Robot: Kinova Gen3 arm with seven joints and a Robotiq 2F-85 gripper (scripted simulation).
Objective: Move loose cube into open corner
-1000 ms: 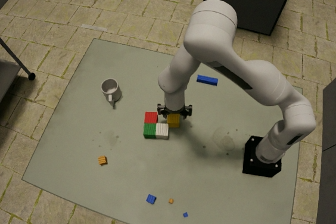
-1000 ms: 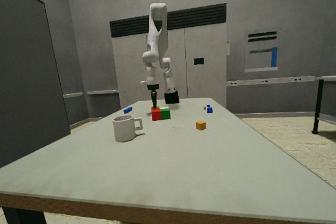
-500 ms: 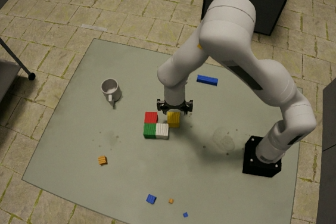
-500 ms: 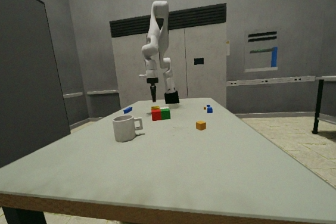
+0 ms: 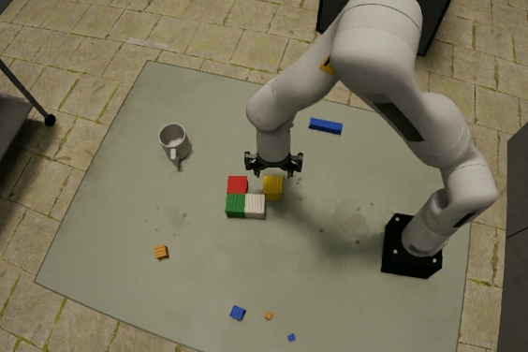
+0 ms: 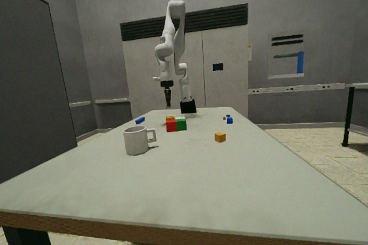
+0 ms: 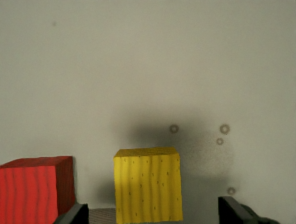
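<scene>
The yellow cube lies 10 cm below my hand. The rest, counted from my hand: green cube: 7 cm ahead, 9 cm to the left, 10 cm below; white cube: 2 cm ahead, 7 cm to the left, 10 cm below; red cube: 9 cm ahead, 4 cm to the left, 10 cm below.
</scene>
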